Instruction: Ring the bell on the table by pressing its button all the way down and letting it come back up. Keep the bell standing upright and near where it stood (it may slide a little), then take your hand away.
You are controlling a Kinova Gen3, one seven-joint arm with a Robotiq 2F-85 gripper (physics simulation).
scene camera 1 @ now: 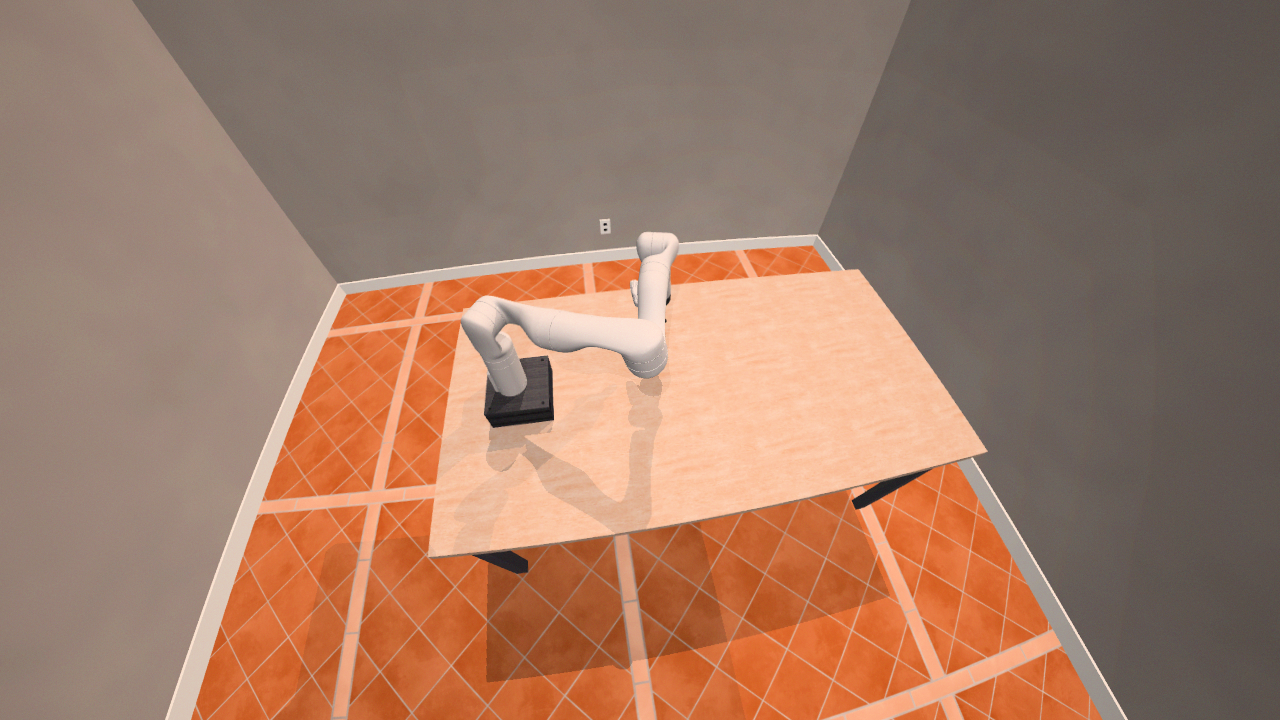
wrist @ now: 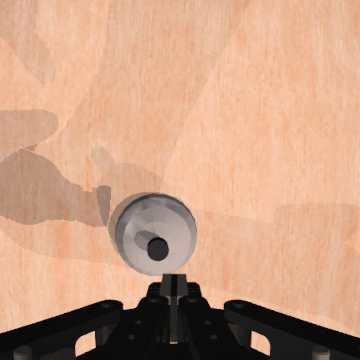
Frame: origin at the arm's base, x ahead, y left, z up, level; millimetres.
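Seen in the pictures: gripper, fingertip midpoint: (wrist: 173, 289); arm's base, link origin: (scene camera 1: 512, 383).
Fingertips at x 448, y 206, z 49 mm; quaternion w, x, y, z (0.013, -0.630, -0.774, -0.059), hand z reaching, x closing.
Offsets run from my fingertips to a thing's top centre. Level surfaces: height alone.
The bell, a round silver dome @(dz -69, dx -1, dy -8 mm) (wrist: 172, 225), stands upright on the table in the wrist view, a little below the middle. Its dark round button @(dz -69, dx -1, dy -8 mm) (wrist: 158, 249) shows at the top of the dome and stands free of the fingers. My gripper (wrist: 173, 289) is shut and empty. In the wrist view its fingertips appear just below the dome's lower edge, a little to the right of the button, and look higher than the bell. The bell does not show in scene camera 1, where the arm's last links hide the gripper and that part of the table.
The wooden table @(dz -135 mm) (scene camera 1: 787, 385) carries the arm's black base (scene camera 1: 534, 402) on its left part. The arm's elbow (scene camera 1: 646, 351) hangs over the table, and its wrist links (scene camera 1: 657, 250) are near the far edge. Arm shadows lie around the bell.
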